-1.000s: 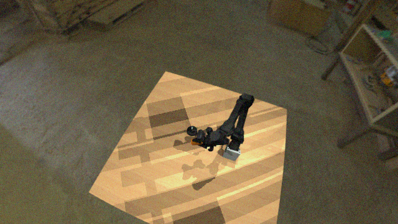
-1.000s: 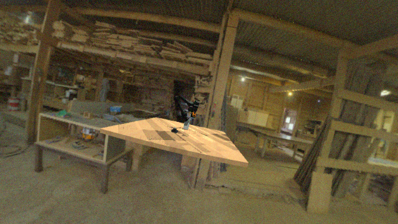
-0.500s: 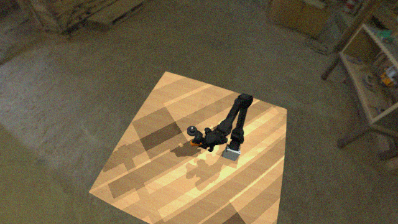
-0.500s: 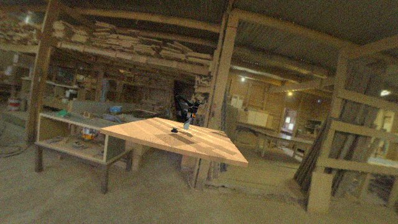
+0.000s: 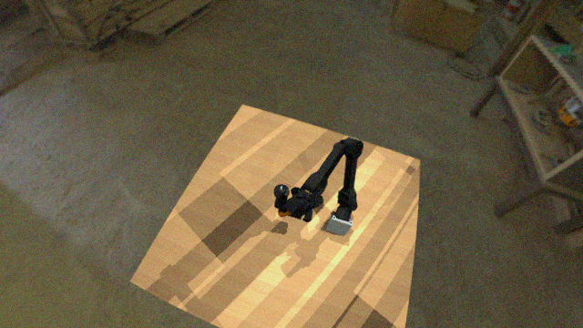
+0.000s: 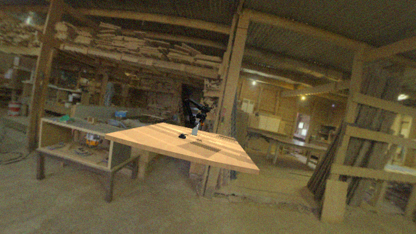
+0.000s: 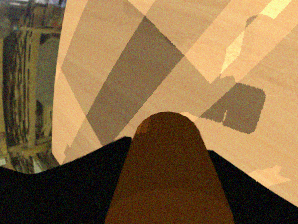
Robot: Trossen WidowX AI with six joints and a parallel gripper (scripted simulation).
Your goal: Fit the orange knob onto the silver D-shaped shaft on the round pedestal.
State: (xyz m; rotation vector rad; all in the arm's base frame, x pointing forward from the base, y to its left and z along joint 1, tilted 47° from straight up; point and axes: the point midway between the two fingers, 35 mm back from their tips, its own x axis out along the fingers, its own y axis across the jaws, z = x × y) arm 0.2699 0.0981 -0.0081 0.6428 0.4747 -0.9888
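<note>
My gripper tip is 3 cm below the orange knob and 2 cm past it. Also, from my gripper tip: dark pedestal (20 cm to the right, 16 cm below, 5 cm ahead).
</note>
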